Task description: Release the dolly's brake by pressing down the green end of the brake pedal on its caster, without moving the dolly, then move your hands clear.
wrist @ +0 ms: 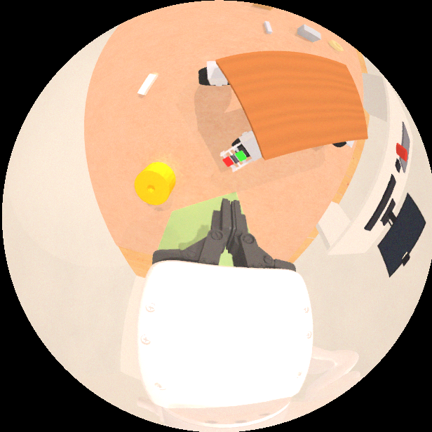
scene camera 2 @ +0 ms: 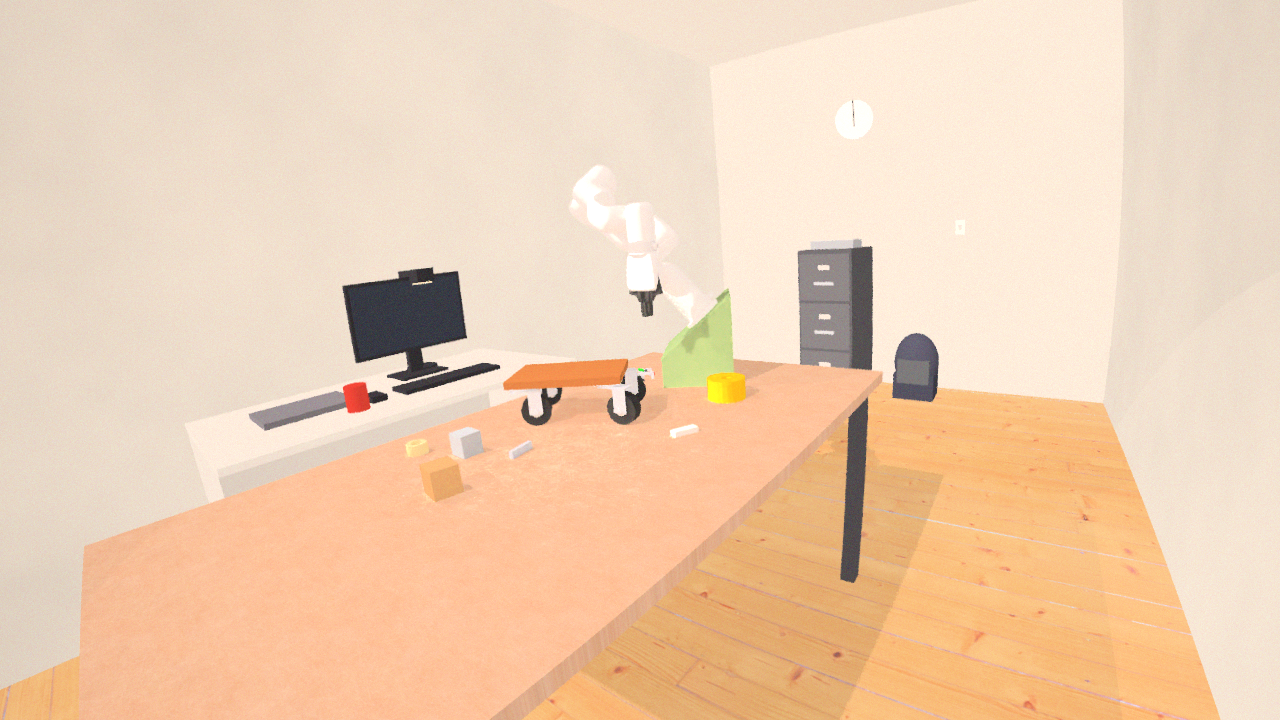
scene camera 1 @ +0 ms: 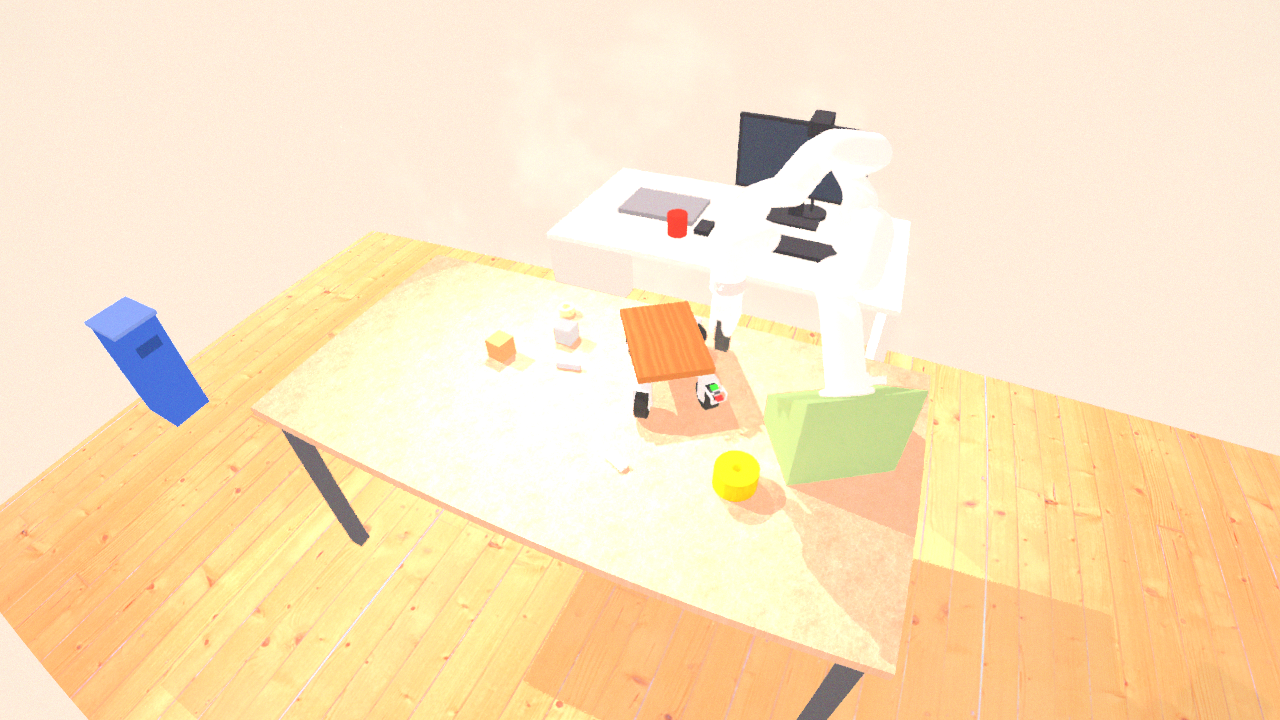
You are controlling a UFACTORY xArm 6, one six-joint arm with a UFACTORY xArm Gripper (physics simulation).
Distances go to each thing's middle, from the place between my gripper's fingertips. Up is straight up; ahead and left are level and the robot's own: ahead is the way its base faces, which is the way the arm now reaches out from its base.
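The pedal caster (scene camera 1: pixel 708 379) is 3 cm ahead of my hand, 5 cm to the right of it and 19 cm below it. Going by their middles, that caster is the nearest to my hand of the things named here, and the grey cube is the farthest. That grey cube (scene camera 2: pixel 467 442) is a long way ahead of my hand, a good way to the right and a good way below. There's a dolly (scene camera 1: pixel 666 341) too, 16 cm ahead of my hand, 12 cm to the right and 18 cm below, and a yellow cylinder (scene camera 1: pixel 736 473) that's 10 cm behind my hand, 18 cm to the left and 21 cm below.
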